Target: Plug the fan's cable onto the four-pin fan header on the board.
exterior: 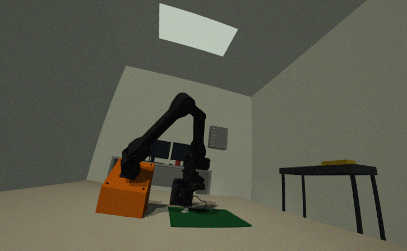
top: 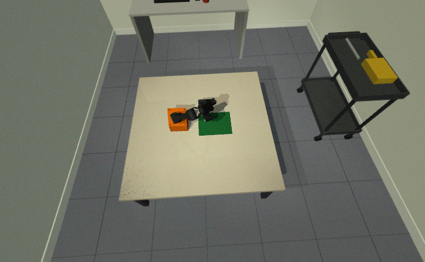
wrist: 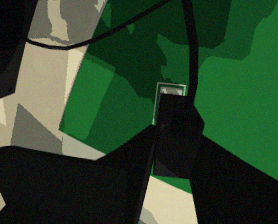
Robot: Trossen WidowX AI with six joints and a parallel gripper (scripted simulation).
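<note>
Now: the dark fan plug 10 mm ahead of my gripper tip and 10 mm above it. The rest, counted from my gripper tip: black fan (140 mm to the left, 20 mm above, 10 mm behind); green board (90 mm ahead, 60 mm below, 40 mm to the right).
</note>
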